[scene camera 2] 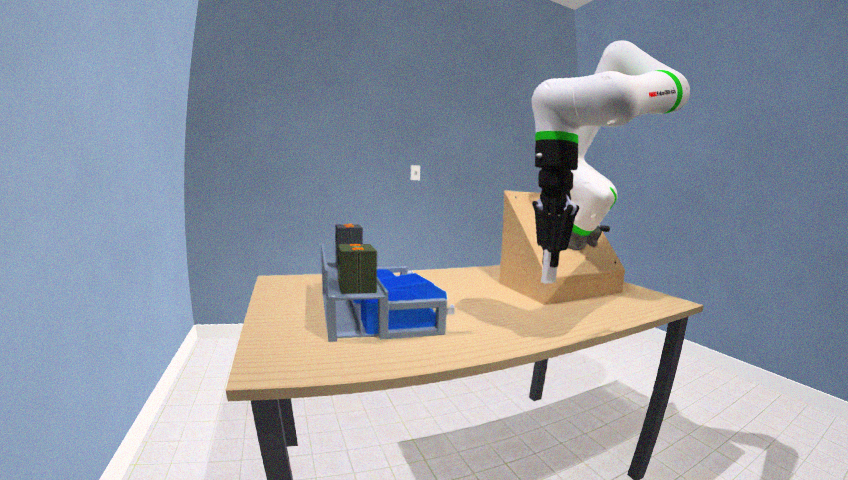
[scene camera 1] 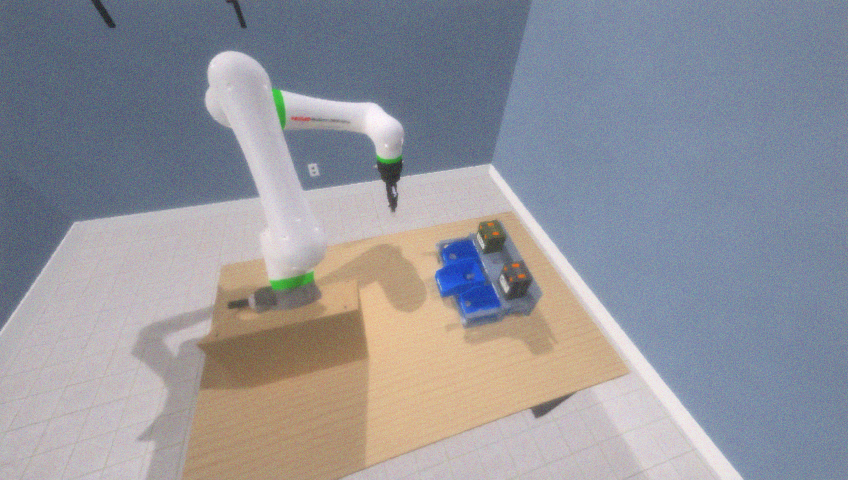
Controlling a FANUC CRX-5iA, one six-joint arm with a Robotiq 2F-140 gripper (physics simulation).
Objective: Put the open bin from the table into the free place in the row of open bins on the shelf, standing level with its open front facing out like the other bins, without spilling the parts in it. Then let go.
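Places are measured from the arm's base along level axes (x ahead, y left, z up), in metres.
Where they show: gripper, fingertip midpoint: (scene camera 2: 548,282) (scene camera 1: 392,215); arm's base, link origin: (scene camera 1: 297,301).
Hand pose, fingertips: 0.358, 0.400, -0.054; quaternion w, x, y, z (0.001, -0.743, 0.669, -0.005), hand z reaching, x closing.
Each offset is from my fingertips to the top centre of the thing, as dx, dy, dz. "spot": to the spot under its first point. Level surfaces: height alone.
Three blue open bins stand side by side in the grey shelf (scene camera 1: 529,304) (scene camera 2: 383,315). The middle bin @(spot: +0.228, -0.288, -0.128) (scene camera 1: 457,278) (scene camera 2: 416,287) juts out in front of its neighbours; in scene camera 2 its top shows above the side rail and looks sloped, so it does not look level with them. One neighbour @(spot: +0.275, -0.147, -0.134) (scene camera 1: 458,252) (scene camera 2: 410,319) is at the green box's end, the other @(spot: +0.289, -0.401, -0.137) (scene camera 1: 479,300) at the dark grey box's end. Small pale spots show in the bins; the parts are too blurred to tell. My gripper (scene camera 1: 392,209) (scene camera 2: 550,273) is shut and empty, high and well apart from the shelf, towards the robot base.
A dark green box @(+0.382, -0.196, +0.053) (scene camera 1: 490,236) (scene camera 2: 357,270) and a dark grey box @(+0.383, -0.427, +0.078) (scene camera 1: 515,280) (scene camera 2: 348,234) stand on the shelf's upper board behind the bins. The wooden robot pedestal (scene camera 1: 285,324) (scene camera 2: 520,249) is at the table's @(dz -0.146) (scene camera 1: 416,380) (scene camera 2: 476,350) other end.
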